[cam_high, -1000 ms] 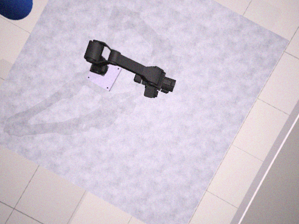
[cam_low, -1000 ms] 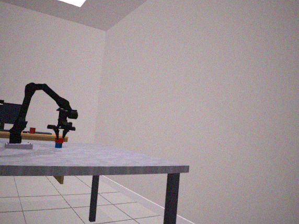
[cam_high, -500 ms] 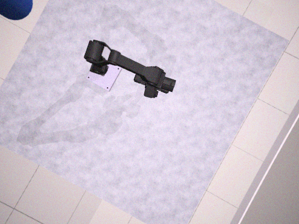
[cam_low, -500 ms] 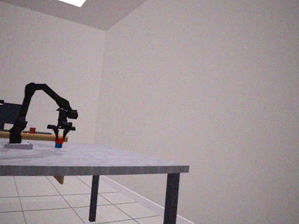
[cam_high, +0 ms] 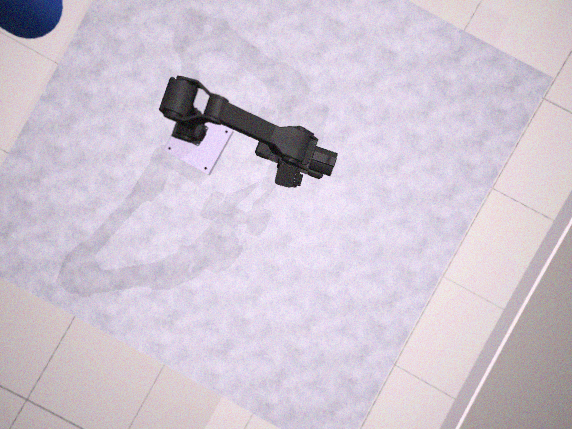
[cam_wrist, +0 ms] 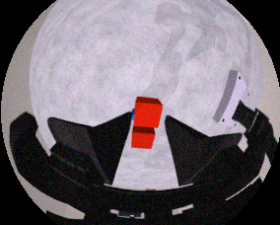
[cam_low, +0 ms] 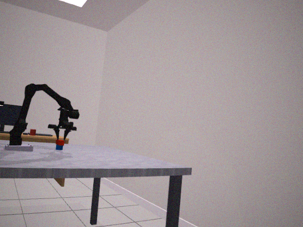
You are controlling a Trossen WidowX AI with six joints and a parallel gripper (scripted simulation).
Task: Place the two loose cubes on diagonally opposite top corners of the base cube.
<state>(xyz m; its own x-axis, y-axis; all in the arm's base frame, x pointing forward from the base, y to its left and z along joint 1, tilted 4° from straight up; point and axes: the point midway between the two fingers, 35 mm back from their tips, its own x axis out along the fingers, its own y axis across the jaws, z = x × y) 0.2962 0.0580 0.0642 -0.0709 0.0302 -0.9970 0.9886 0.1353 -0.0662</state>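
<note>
The red cube is 2 cm below my gripper tip. From my gripper tip the other things lie so: blue base cube 2 cm to the left, 5 cm below.
</note>
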